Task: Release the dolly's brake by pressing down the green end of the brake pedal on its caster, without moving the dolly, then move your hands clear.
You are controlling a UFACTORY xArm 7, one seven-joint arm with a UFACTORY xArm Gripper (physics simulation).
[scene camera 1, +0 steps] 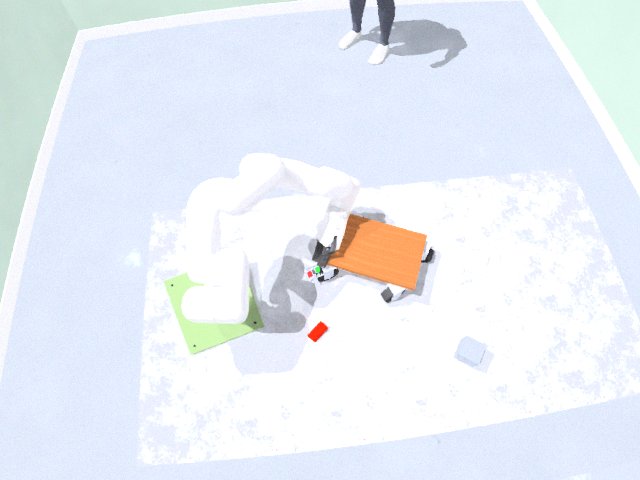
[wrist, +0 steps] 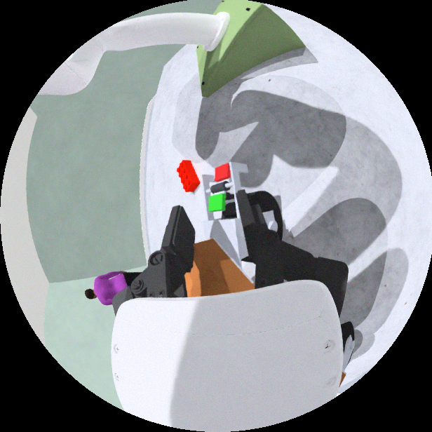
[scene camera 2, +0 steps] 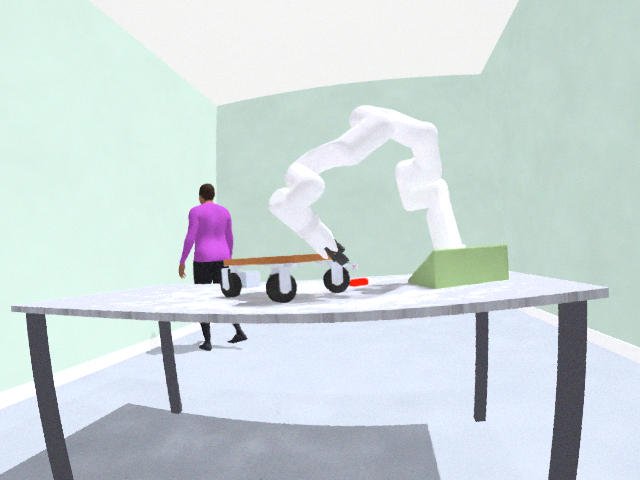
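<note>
The dolly has an orange deck (scene camera 1: pixel 385 250) (scene camera 2: pixel 273 259) (wrist: pixel 220 267) on black-wheeled casters. The brake pedal on its near-base caster has a green end (scene camera 1: pixel 317 269) (wrist: pixel 217 202) and a red end (scene camera 1: pixel 310 274) (wrist: pixel 222 172). My gripper (scene camera 1: pixel 325 252) (scene camera 2: pixel 338 255) (wrist: pixel 212 211) is at that corner of the deck, with its fingers standing apart. In the wrist view the pedal's green end shows just beyond and between the fingertips. The right finger overlaps the caster's grey bracket (wrist: pixel 239 232); I cannot tell whether they touch. The pedal's tilt is unclear.
A red toy brick (scene camera 1: pixel 317 331) (scene camera 2: pixel 358 282) (wrist: pixel 188 176) lies beside the caster. A pale grey block (scene camera 1: pixel 470 351) (scene camera 2: pixel 250 279) stands farther off on the table (scene camera 1: pixel 516 289) (scene camera 2: pixel 155 310). The arm's green base (scene camera 1: pixel 206 335) (scene camera 2: pixel 470 266) (wrist: pixel 245 45) stands at one end. A person (scene camera 2: pixel 211 232) (wrist: pixel 110 288) is beyond the table.
</note>
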